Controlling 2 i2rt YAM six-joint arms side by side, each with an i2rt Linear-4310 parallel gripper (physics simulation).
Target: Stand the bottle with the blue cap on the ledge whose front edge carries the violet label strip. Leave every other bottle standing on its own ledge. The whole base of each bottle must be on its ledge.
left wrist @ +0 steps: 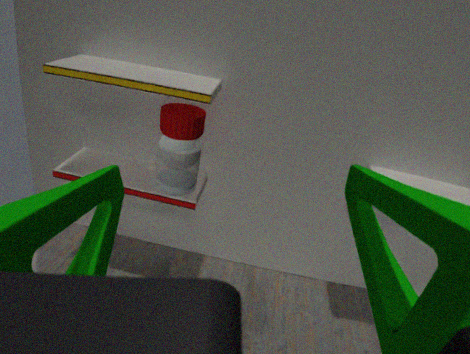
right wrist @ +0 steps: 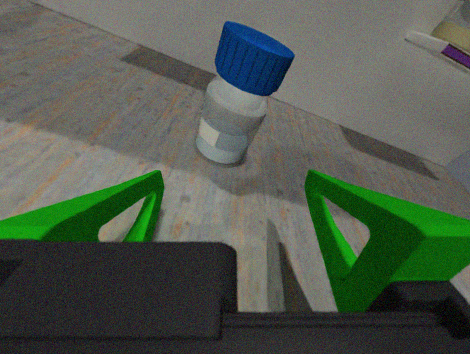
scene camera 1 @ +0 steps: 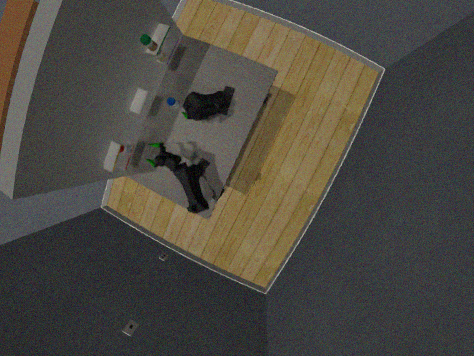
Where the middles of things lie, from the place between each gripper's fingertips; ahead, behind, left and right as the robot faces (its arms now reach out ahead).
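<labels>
Counting from my left hand, I find the red-capped bottle (left wrist: 179, 148) 110 mm below, 250 mm ahead and 70 mm to the left. The blue-capped bottle (right wrist: 251, 65) is 270 mm below my left hand, 90 mm ahead of it and 340 mm to the right of it. There is also the yellow-strip ledge (left wrist: 185, 81), 30 mm below my left hand, 260 mm ahead of it and 140 mm to the left of it, while the red-strip ledge (left wrist: 136, 174) is 170 mm below my left hand, 260 mm ahead of it and 140 mm to the left of it.
From my right hand, the blue-capped bottle is 10 mm above and 80 mm ahead. The red-capped bottle is 170 mm above my right hand, 240 mm ahead of it and 420 mm to the left of it. I see the red-strip ledge 110 mm above my right hand, 250 mm ahead of it and 480 mm to the left of it, and the yellow-strip ledge 250 mm above my right hand, 250 mm ahead of it and 480 mm to the left of it.
</labels>
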